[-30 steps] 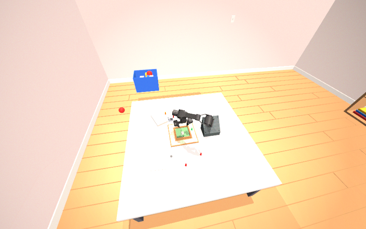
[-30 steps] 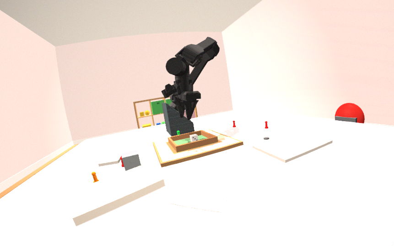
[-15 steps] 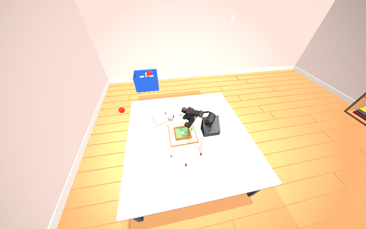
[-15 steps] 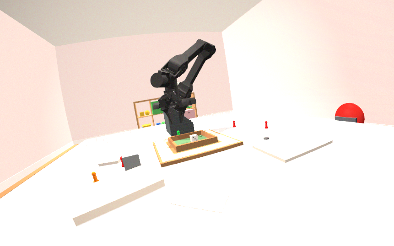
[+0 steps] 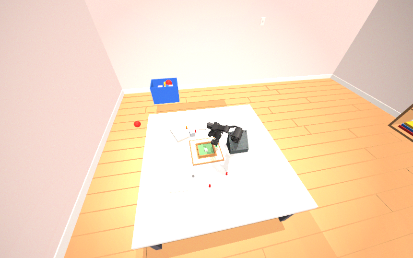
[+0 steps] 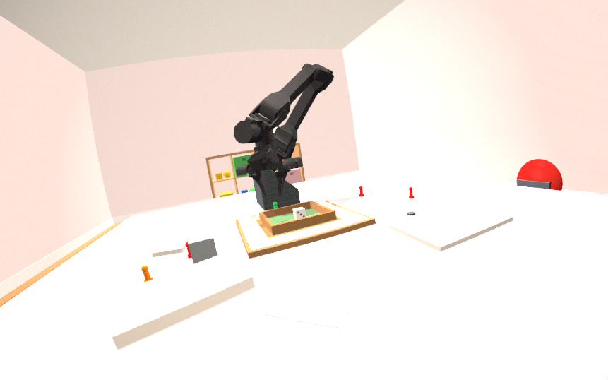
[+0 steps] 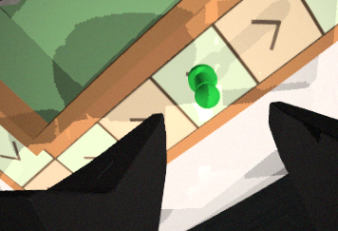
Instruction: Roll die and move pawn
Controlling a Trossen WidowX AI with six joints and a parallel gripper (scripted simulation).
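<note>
Now: the green pawn 4 cm below my gripper tip. From my gripper tip the other things lie so: grey block 18 cm ahead, 23 cm to the right, 4 cm below; then green tray floor 11 cm ahead, 1 cm to the left, 6 cm below; then white die 11 cm ahead, 2 cm to the left, 4 cm below.
</note>
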